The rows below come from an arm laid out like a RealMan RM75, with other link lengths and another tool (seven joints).
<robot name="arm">
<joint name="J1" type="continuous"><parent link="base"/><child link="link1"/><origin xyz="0 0 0.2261"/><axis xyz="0 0 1"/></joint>
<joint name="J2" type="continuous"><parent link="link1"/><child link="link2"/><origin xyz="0 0 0"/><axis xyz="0 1 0"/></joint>
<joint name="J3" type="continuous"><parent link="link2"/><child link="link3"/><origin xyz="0 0 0.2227"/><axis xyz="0 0 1"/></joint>
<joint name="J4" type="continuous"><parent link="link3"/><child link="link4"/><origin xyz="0 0 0"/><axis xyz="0 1 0"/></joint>
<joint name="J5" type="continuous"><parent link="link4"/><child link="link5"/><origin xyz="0 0 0.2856"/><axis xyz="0 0 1"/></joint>
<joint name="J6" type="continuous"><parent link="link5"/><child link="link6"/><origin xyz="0 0 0"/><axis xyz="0 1 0"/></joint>
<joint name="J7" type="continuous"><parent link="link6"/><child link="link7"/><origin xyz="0 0 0.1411"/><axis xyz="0 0 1"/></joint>
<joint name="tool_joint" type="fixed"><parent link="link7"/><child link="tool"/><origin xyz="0.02 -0.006 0.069" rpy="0 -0.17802 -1.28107"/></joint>
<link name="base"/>
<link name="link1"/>
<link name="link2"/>
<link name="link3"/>
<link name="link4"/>
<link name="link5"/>
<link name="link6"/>
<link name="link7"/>
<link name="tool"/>
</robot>
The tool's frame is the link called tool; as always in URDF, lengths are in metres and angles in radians. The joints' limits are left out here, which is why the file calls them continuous.
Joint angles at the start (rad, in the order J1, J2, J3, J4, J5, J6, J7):
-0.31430, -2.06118, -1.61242, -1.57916, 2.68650, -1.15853, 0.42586
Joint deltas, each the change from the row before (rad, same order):
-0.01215, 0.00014, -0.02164, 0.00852, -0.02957, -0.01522, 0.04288
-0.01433, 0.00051, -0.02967, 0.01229, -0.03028, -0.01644, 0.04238
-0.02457, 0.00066, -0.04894, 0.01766, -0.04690, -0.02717, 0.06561
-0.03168, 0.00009, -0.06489, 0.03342, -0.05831, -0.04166, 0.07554
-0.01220, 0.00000, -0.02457, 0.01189, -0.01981, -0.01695, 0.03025
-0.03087, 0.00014, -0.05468, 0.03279, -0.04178, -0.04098, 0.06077
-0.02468, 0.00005, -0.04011, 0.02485, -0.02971, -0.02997, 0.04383
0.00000, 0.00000, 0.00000, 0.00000, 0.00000, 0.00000, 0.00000
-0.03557, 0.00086, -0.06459, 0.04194, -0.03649, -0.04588, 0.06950
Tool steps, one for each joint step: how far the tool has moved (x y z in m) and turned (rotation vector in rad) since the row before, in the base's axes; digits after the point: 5 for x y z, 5 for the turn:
0.00251, 0.00042, 0.00089, -0.02268, -0.00572, -0.01862
0.00115, 0.00131, 0.00292, -0.01822, -0.00907, -0.01426
0.00361, 0.00236, 0.00565, -0.02570, -0.01721, -0.02676
0.00126, 0.00140, 0.00523, -0.03785, -0.02971, -0.02040
0.00087, 0.00033, 0.00215, -0.01455, -0.00968, -0.01104
0.00182, 0.00035, 0.00340, -0.03556, -0.02563, -0.01970
0.00279, 0.00033, 0.00235, -0.02551, -0.02138, -0.01845
0.00000, 0.00000, 0.00000, 0.00000, 0.00000, 0.00000
0.00120, 0.00010, 0.00435, -0.03624, -0.02899, -0.02675

